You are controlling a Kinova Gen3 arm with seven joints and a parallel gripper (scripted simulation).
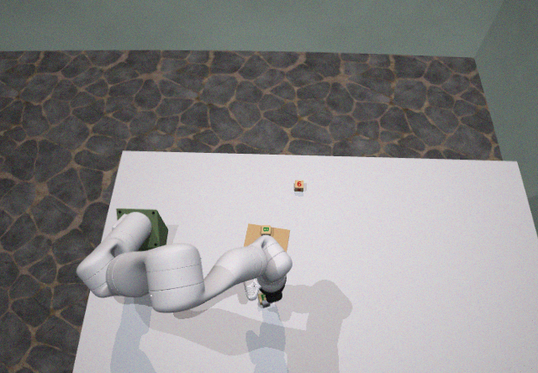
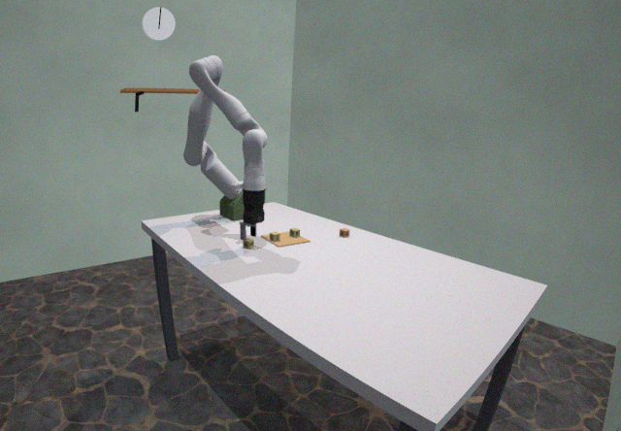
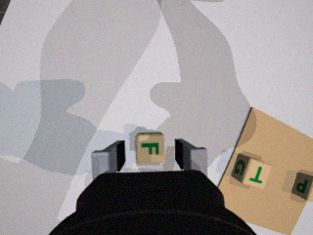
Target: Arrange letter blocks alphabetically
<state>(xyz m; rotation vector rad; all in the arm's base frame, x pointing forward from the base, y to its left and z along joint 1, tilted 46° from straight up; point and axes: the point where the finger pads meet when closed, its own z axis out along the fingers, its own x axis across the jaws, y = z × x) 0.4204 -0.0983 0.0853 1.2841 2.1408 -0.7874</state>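
Right now the F block is 4 cm below my hand. From my hand the other things lie so: tan mat: 17 cm to the left, 5 cm below, 2 cm behind; then 6 block: 40 cm to the left, 6 cm ahead, 4 cm below; then B block: 22 cm to the left, 3 cm below, 3 cm behind.
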